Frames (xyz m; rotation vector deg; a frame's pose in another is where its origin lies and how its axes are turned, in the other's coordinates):
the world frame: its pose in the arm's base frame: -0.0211 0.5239 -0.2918 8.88 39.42 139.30
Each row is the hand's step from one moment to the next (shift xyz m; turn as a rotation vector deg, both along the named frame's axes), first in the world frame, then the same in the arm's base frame.
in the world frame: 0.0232 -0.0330 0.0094 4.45 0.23 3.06
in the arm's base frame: 0.0008 0.0402 -0.0099 -2.93 3.77 2.53
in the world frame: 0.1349 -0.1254 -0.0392 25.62 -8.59 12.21
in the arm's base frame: -0.0547 0.1470 -0.1042 -13.15 26.13 4.86
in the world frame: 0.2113 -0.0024 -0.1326 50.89 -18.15 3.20
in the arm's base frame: -0.2053 0.0660 -0.1254 -31.08 43.39 -8.99
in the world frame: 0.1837 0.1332 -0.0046 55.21 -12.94 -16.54
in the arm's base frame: -0.2198 0.0134 0.0550 -42.49 33.64 -23.49
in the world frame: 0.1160 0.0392 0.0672 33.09 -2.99 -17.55
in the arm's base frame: -0.0970 0.0700 0.0720 -29.95 13.54 -18.21
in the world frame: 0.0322 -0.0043 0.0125 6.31 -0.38 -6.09
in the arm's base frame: -0.0207 0.0271 0.0070 -6.53 1.24 -5.73
